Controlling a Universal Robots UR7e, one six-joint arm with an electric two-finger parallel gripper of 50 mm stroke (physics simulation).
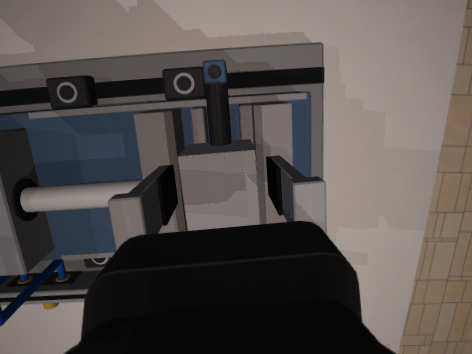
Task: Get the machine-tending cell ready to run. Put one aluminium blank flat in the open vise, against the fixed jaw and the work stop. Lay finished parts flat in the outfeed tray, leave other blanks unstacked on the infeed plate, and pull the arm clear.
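Places are measured from the arm's base along level axes (x left, y ahead, z down), in centimetres.
Pixels of known places: gripper, between the fingertips: [221,180].
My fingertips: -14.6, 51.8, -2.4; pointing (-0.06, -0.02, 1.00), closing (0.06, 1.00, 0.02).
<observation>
Ahead of a thing's pixels: the offset from my fingertips to its top centre, as dx, dy, dz. "spot": to the spot under its first point.
An aluminium blank @(-1.3, +0.0, -1.2) [220,192] lies over the gap between the vise jaws, its broad face up. Its far edge is at the end of the black work stop rod @(+3.5, -0.1, +0.8) [219,115]; whether they touch cannot be told. The fixed jaw [274,122] is on the right and the moving jaw [156,137] on the left. Contact with the fixed jaw and the blank's underside are hidden. My gripper [221,180] is open, its fingers on either side of the blank with a visible gap at each. The gripper body hides the blank's near end. The infeed plate and outfeed tray do not show.
The vise's white spindle @(spot: -1.3, -8.8, +1.9) [80,196] runs left into a dark end block @(spot: +0.7, -13.0, +3.5) [25,160]. Black clamps [182,83] [70,92] sit along the grey base's far side. Blue tubing @(spot: -8.8, -14.1, +2.7) [31,292] is at the lower left. Tan tiled flooring [445,250] shows at the right.
</observation>
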